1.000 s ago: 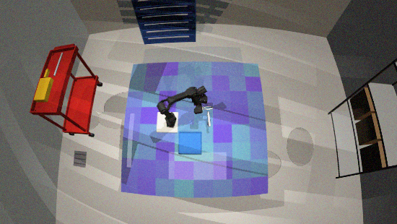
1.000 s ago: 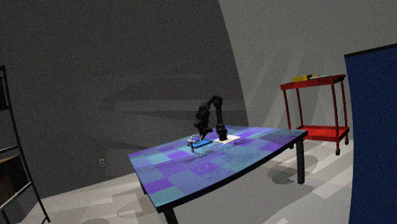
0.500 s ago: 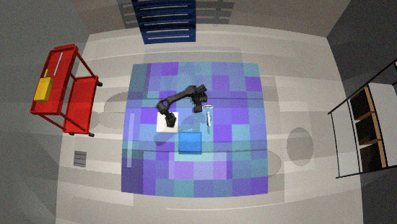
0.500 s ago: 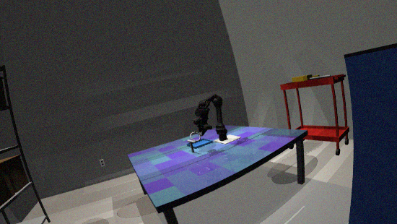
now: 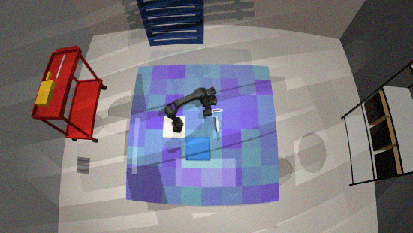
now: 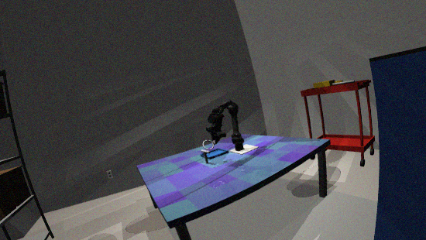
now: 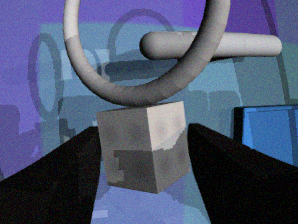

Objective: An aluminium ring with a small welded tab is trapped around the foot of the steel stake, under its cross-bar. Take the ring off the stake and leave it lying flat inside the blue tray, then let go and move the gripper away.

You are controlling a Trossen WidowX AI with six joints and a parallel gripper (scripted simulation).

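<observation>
Right now my gripper tip is 6 cm past the blue tray, 27 cm to the left of it and 15 cm above it. Also, from my gripper tip: aluminium ring 4 cm ahead, 1 cm to the left.
</observation>
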